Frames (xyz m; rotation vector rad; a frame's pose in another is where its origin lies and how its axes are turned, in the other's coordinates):
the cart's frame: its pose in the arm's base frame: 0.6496 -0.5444 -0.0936 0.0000 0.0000 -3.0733
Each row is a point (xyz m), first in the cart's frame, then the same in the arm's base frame.
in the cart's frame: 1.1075 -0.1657 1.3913
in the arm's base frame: -0.4666 -0.4547 1.2977
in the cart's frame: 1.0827 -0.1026 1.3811
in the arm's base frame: -0.4376 -0.5159 1.2875
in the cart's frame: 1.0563 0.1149 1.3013
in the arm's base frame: -0.3964 -0.7311 1.2077
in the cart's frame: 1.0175 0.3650 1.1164
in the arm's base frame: -0.3406 -0.9780 1.0228
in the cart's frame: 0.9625 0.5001 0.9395
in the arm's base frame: -0.2765 -1.1090 0.8459
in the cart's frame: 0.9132 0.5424 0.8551
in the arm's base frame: -0.2245 -1.1479 0.7615
